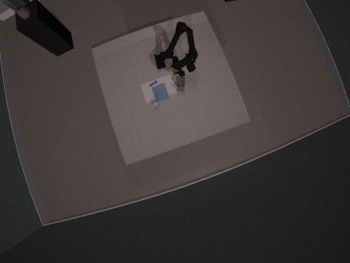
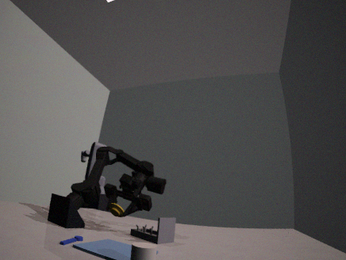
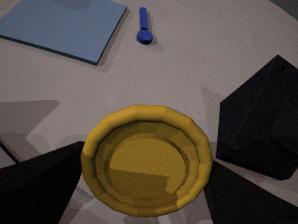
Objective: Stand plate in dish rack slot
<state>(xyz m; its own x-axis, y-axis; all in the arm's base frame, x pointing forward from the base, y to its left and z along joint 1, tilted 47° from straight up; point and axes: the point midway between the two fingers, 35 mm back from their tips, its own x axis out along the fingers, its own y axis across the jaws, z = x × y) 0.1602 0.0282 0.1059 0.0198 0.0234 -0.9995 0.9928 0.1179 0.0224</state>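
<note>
Right now the grey dish rack is 12 cm ahead of my gripper tip, 5 cm below it and 4 cm to the left of it. Also, from my gripper tip: blue bar: 20 cm to the right, 7 cm below, 3 cm ahead; then yellow plate: 1 cm to the left, 1 cm above; then blue flat mat: 17 cm to the right, 14 cm ahead, 7 cm below.
</note>
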